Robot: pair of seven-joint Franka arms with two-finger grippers.
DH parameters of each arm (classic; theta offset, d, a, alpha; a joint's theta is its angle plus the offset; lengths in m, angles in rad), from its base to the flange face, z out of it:
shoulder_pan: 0 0.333 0 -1.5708
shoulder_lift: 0 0 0 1.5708
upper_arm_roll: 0 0.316 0.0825 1.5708
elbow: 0 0 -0.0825 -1.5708
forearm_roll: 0 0.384 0 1.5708
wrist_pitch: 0 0 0.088 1.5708
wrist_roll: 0 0.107 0 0
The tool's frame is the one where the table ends.
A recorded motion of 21 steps. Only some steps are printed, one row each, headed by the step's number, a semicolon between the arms.
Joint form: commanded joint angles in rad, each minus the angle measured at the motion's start. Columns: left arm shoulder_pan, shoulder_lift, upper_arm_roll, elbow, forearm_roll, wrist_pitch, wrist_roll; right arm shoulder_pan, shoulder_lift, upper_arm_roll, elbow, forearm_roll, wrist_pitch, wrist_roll.
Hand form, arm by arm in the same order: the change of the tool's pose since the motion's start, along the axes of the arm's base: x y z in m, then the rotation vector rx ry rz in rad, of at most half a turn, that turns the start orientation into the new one. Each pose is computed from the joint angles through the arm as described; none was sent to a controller.
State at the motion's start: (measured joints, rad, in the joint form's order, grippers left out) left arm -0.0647 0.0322 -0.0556 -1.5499 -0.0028 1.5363 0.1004; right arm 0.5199 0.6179 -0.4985 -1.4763 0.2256 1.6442 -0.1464
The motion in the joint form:
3: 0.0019 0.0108 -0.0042 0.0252 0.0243 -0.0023 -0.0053; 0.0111 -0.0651 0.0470 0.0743 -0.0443 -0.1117 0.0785
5: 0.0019 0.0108 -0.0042 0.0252 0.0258 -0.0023 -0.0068; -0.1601 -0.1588 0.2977 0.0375 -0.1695 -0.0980 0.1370
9: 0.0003 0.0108 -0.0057 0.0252 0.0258 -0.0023 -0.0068; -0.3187 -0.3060 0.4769 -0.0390 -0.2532 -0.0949 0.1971
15: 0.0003 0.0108 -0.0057 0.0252 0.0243 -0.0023 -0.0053; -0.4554 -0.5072 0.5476 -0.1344 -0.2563 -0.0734 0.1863
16: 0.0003 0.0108 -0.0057 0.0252 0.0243 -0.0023 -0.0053; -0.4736 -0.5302 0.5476 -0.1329 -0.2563 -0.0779 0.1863
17: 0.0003 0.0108 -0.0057 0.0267 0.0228 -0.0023 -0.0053; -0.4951 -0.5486 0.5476 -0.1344 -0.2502 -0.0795 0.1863
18: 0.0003 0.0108 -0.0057 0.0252 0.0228 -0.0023 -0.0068; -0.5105 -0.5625 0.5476 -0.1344 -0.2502 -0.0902 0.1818
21: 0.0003 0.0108 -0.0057 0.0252 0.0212 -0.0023 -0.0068; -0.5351 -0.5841 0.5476 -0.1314 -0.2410 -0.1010 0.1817
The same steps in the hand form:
3: 0.0037 0.0012 0.0056 0.0221 -0.0149 0.0030; -0.0066 0.0358 0.0603 -0.0100 -0.0100 0.0052
5: 0.0037 0.0014 0.0056 0.0236 -0.0152 0.0045; -0.0173 0.0407 0.0850 -0.0024 -0.0370 0.0334
9: 0.0035 -0.0004 0.0056 0.0235 -0.0152 0.0014; -0.0406 0.0221 0.1407 -0.0087 -0.1052 0.0043
15: 0.0035 -0.0005 0.0056 0.0220 -0.0150 -0.0001; -0.0773 -0.0266 0.2198 0.0180 -0.2290 -0.0532
16: 0.0035 -0.0005 0.0056 0.0220 -0.0150 -0.0001; -0.0817 -0.0374 0.2334 0.0174 -0.2491 -0.0713
17: 0.0035 -0.0007 0.0063 0.0203 -0.0163 -0.0001; -0.0853 -0.0492 0.2431 0.0215 -0.2639 -0.0942
18: 0.0035 -0.0007 0.0056 0.0206 -0.0148 0.0014; -0.0893 -0.0581 0.2502 0.0202 -0.2671 -0.1052
21: 0.0035 -0.0009 0.0056 0.0190 -0.0146 0.0014; -0.0951 -0.0709 0.2629 0.0262 -0.2804 -0.1316

